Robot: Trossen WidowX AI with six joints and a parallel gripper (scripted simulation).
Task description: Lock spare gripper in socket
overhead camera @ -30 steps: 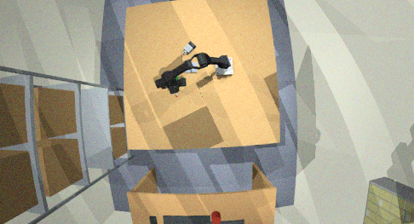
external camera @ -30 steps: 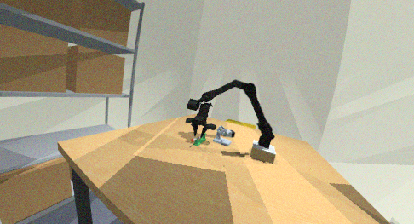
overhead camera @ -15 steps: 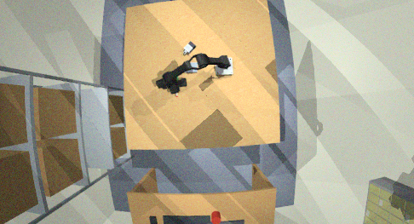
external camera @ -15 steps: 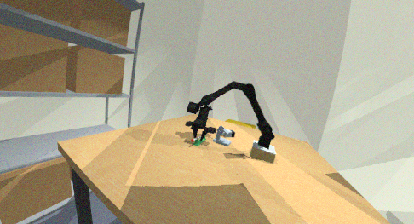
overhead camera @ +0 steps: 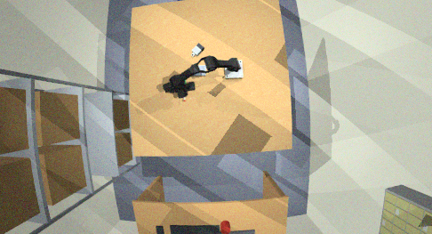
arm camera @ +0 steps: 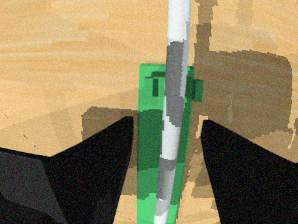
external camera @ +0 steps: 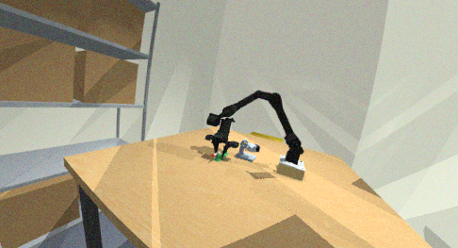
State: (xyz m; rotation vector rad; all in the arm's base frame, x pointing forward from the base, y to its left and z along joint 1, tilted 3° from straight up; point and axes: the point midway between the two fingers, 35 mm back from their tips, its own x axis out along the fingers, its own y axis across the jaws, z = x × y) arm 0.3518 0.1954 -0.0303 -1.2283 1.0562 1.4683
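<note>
Now: gripper tip 1 cm short of the green holder and 4 cm to the left of it. Also, from my gripper tip: grey mount 8 cm behind, 16 cm to the right, 3 cm above; then spare gripper 6 cm behind, 31 cm to the right.
</note>
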